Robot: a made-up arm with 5 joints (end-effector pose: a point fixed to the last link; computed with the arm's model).
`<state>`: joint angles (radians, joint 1 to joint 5).
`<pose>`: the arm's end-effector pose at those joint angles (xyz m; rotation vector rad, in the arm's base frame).
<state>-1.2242 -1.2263 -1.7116 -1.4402 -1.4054</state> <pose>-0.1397 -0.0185 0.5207 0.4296 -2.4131 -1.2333</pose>
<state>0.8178 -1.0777 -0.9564 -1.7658 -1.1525</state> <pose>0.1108 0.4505 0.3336 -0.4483 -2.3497 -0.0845</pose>
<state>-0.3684 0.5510 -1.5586 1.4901 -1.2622</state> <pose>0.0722 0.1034 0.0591 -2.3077 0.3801 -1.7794</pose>
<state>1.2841 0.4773 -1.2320 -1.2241 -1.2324</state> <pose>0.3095 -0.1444 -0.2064 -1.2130 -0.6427 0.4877</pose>
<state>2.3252 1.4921 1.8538 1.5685 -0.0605</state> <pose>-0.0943 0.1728 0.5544 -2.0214 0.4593 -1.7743</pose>
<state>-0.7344 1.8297 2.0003 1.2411 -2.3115</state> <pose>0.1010 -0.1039 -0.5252 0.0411 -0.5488 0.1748</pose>
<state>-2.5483 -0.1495 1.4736 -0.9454 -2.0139</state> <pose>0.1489 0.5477 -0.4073 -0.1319 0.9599 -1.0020</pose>
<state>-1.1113 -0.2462 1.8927 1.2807 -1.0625</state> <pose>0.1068 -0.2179 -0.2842 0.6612 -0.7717 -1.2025</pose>
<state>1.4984 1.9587 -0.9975 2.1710 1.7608</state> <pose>-0.0914 -0.9068 0.0854 0.2098 2.0105 2.2185</pose>
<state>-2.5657 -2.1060 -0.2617 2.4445 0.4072</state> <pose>-0.5708 -0.0228 -0.4606 -0.2599 -0.6867 -0.1429</pose>
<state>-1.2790 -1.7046 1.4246 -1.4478 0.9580</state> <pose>-0.3598 -0.6570 -0.3187 -2.0717 -0.2471 0.5328</pose>
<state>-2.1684 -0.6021 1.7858 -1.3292 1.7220</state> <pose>0.0785 0.0709 -0.6633 -0.9397 -0.7590 0.3844</pose>
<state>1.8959 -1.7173 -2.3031 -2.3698 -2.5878</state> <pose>-0.4587 -0.1674 -0.0144 -1.1442 1.3371 -1.7263</pose>
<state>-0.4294 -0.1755 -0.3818 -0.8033 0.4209</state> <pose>0.3148 0.1432 0.2555 0.5455 0.3262 -0.3473</pose>
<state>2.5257 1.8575 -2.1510 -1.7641 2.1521</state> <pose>0.3146 -0.1385 0.0649 -1.1040 -1.2945 2.2696</pose>
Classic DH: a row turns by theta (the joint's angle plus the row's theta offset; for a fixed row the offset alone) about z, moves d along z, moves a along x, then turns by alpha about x. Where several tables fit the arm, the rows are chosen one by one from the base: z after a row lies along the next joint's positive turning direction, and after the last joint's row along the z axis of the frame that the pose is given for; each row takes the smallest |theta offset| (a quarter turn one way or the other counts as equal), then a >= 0, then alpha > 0; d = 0 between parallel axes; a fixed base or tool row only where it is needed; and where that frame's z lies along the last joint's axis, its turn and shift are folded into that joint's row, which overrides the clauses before.
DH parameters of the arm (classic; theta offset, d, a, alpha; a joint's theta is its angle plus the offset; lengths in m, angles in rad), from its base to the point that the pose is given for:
base (fixed): -1.5708 0.155 0 1.5708
joint 1: -1.5708 0.114 0.113 1.5708
joint 2: -1.5708 -0.203 0.249 -1.5708
joint 3: -0.0204 0 0.3931 3.1416
joint 4: -0.0204 0.214 -0.094 -1.5708
joint 5: 0 0.135 -0.073 1.5708
tool (fixed): 0 -0.193 0 0

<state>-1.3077 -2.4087 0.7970 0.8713 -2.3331</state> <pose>-0.7682 -0.1645 -0.1495 1.0270 1.3510 0.9254</pose>
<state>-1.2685 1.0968 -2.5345 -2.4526 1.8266</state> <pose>0.0226 -0.2974 0.3815 0.1561 2.3030 1.8348</pose>
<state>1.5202 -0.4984 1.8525 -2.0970 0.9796</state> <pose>0.0289 0.1098 1.0509 2.0452 -1.5403 -1.2297</pose>
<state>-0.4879 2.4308 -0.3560 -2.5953 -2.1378</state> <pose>-0.4422 0.1434 -0.5993 -1.2983 -0.1879 1.3703</pose>
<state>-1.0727 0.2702 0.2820 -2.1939 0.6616</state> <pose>0.8055 0.1093 -0.1822 0.8790 1.7168 -2.0659</pose>
